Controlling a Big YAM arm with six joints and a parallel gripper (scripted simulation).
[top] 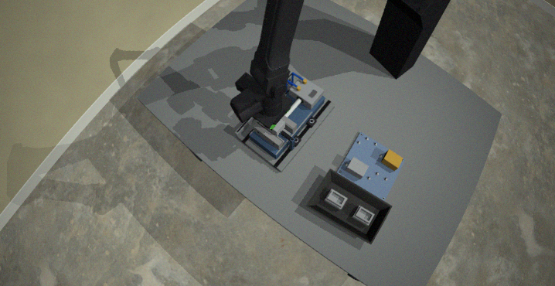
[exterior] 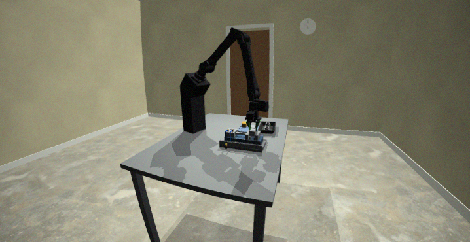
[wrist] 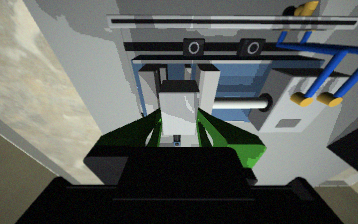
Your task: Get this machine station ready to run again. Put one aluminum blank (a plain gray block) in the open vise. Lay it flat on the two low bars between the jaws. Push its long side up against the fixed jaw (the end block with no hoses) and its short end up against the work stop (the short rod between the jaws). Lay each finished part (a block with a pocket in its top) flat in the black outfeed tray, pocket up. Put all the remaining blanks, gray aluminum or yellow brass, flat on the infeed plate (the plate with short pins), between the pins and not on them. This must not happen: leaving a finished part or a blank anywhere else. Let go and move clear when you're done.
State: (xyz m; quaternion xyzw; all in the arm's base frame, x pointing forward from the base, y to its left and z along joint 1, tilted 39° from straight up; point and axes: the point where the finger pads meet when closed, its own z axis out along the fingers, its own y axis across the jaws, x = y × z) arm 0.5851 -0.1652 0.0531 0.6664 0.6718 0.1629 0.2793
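Right now the fixed jaw is 3 cm ahead of my hand and 4 cm below it. Round my hand: moving jaw 3 cm behind, 1 cm to the left, 4 cm below; then blue infeed plate 10 cm behind, 33 cm to the left, 11 cm below; then white rod 8 cm behind, 1 cm to the left, 4 cm below.
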